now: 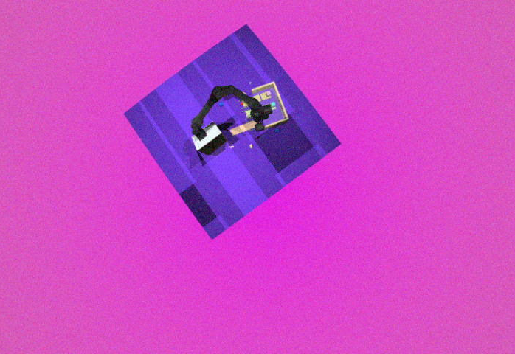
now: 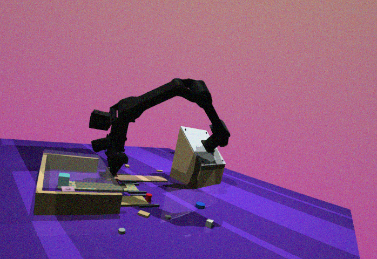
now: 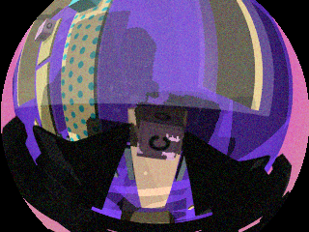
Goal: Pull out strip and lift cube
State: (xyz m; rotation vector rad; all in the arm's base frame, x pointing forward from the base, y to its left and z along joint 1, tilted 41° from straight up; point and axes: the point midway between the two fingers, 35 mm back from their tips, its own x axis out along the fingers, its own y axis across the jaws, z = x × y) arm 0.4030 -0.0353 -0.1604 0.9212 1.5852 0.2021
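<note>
Right now the tan strip is 10 cm behind my gripper tip, 3 cm to the left of it and 1 cm below it. Round my gripper tip: red cylinder 20 cm to the left.
</note>
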